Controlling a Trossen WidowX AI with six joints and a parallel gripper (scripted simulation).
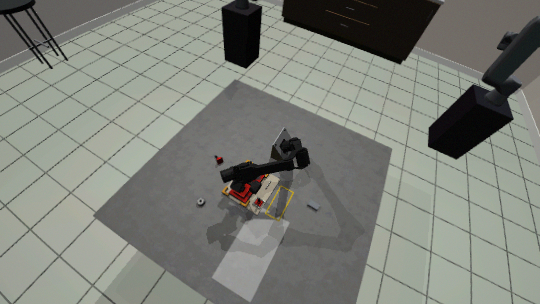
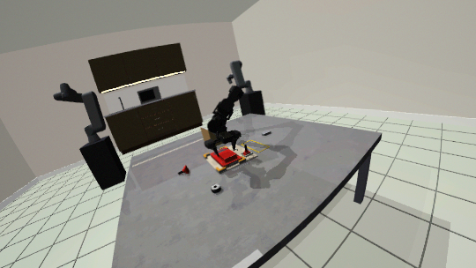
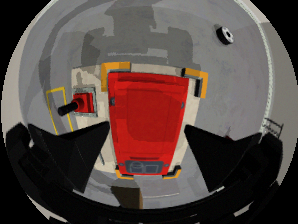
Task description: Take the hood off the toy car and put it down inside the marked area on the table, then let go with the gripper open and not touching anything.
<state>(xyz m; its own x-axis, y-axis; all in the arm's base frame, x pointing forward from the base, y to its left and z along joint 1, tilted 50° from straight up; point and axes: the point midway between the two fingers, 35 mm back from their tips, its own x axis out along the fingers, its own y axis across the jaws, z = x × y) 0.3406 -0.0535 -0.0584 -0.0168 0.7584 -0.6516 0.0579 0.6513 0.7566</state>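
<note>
Right now my gripper tip is 1 cm above the red hood. Also, from my gripper tip: black peg: 11 cm to the left, 2 cm ahead, 1 cm below; then dark wheel: 17 cm ahead, 16 cm to the right, 4 cm below.
</note>
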